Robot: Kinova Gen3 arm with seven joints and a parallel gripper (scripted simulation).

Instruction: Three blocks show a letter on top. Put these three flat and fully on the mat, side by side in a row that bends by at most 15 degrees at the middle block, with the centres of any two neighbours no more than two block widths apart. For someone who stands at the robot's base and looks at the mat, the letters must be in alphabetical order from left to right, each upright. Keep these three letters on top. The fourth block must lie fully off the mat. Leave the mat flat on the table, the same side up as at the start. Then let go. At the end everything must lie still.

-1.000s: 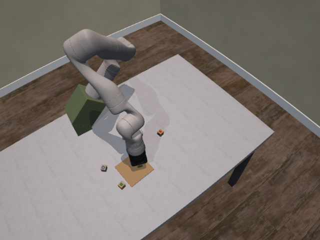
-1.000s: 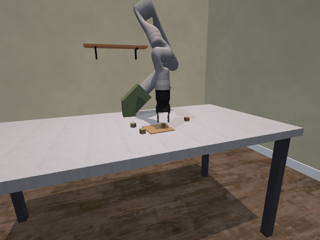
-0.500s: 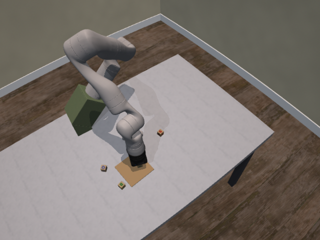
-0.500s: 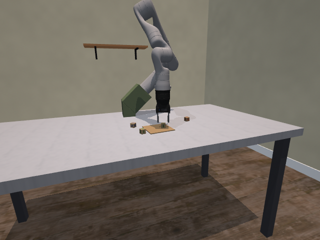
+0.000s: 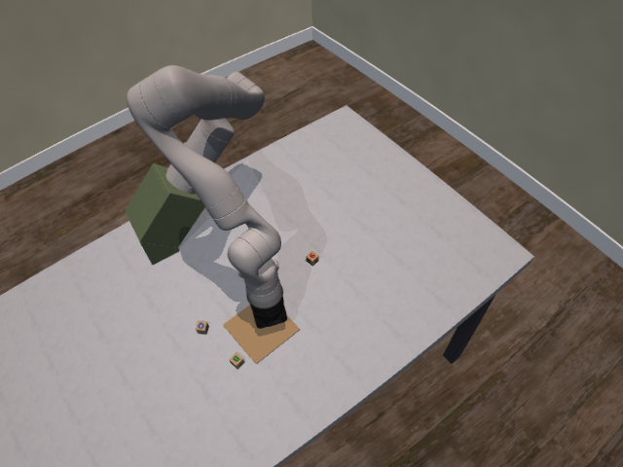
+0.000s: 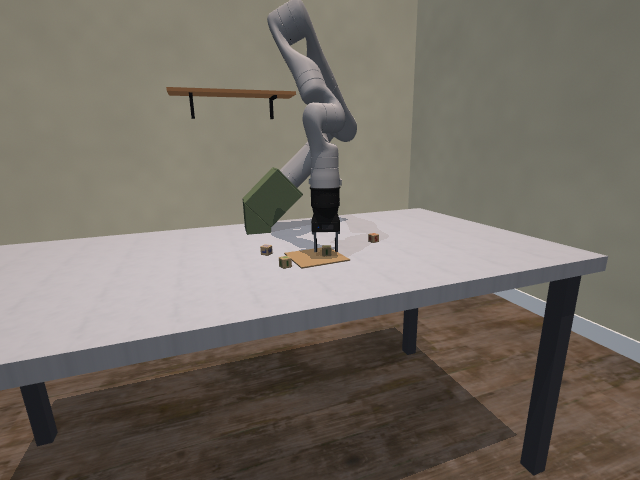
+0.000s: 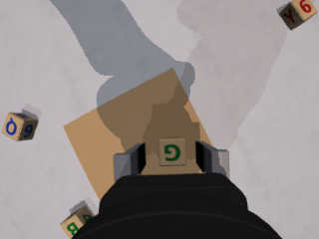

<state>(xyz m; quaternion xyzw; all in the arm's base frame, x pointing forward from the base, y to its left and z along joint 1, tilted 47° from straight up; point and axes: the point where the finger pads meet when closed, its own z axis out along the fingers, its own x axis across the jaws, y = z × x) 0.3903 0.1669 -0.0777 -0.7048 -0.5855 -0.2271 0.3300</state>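
My gripper is now 3 cm to the left of the tan mat and 3 cm above it.
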